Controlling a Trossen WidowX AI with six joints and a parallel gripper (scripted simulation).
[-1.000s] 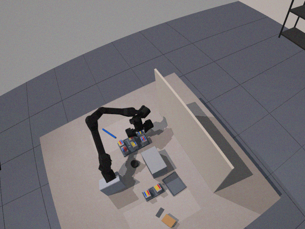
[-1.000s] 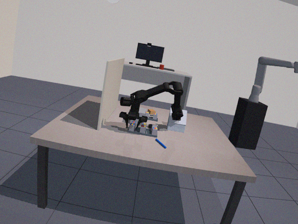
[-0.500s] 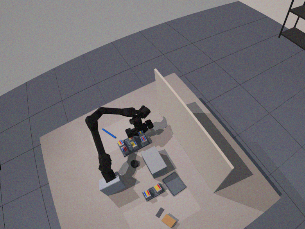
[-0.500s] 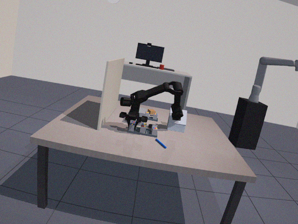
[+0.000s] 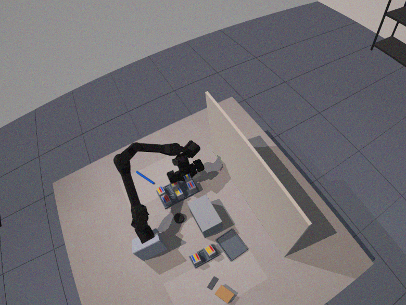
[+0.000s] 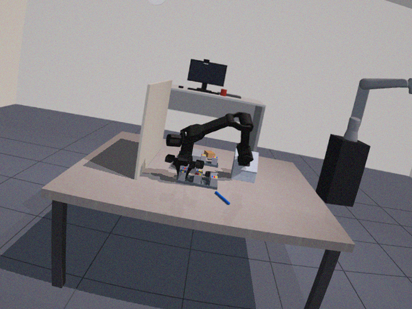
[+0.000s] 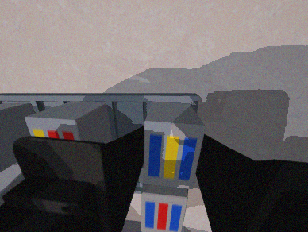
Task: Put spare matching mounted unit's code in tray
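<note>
Now: gripper tip 10 mm past the dark grey tray, 420 mm to the left of it and 10 mm above it. Round my gripper tip: blue pen: 190 mm behind, 160 mm to the left, 10 mm below; then black round object: 150 mm behind, 160 mm to the right, 10 mm below; then mounted unit: 40 mm behind, 230 mm to the right, 30 mm above.
</note>
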